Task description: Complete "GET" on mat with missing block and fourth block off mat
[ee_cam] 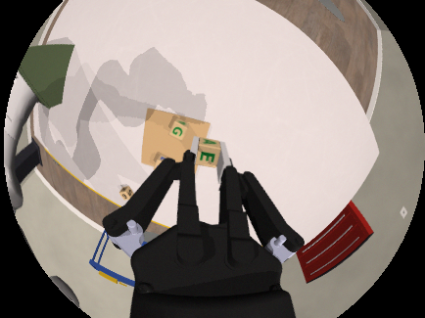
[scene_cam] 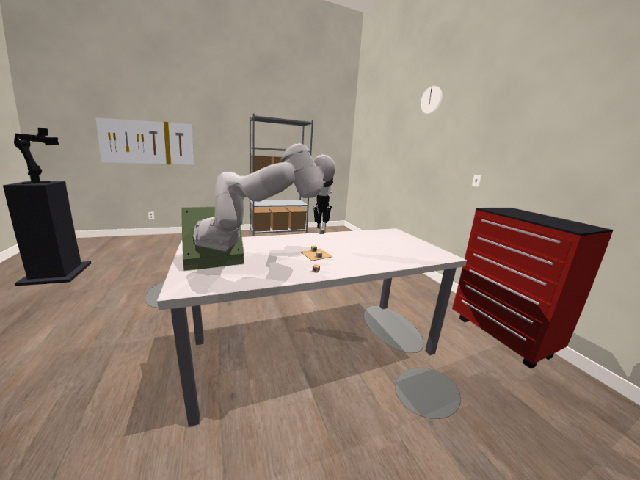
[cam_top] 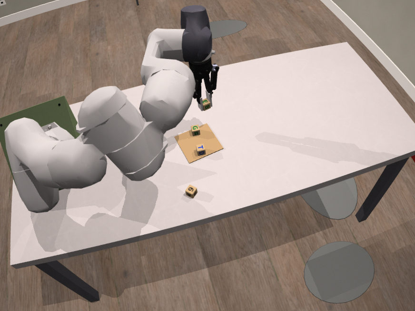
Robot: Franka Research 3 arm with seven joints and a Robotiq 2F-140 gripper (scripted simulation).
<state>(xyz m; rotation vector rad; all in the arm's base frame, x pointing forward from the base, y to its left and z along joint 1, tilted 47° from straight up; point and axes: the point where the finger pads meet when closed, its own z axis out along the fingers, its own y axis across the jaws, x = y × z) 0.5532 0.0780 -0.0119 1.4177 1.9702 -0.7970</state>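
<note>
Now: hand 14 cm above the tan mat, 8 cm to the left of it and 5 cm past it. Also, from my hand: E block: 2 cm below; T block: 12 cm to the right, 12 cm below, 5 cm behind; G block: 12 cm below, 5 cm behind, 3 cm to the right.
</note>
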